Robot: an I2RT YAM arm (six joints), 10 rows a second.
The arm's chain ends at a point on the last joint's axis. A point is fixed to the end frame.
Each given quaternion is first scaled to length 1.
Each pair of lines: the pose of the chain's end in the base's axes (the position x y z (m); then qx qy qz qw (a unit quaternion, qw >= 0)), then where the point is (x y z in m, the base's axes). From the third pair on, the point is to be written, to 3 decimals.
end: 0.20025 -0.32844 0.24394 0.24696 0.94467 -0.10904 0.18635
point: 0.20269 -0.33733 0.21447
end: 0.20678 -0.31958 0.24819 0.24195 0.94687 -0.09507 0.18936
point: 0.20968 -0.32773 0.21855
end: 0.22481 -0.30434 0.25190 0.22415 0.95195 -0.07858 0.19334
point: 0.228 -0.312 0.222
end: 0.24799 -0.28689 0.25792 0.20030 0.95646 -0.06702 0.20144
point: 0.252 -0.294 0.228
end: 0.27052 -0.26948 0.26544 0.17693 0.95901 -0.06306 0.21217
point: 0.276 -0.276 0.236
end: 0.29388 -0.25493 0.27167 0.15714 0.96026 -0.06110 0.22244
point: 0.300 -0.262 0.242
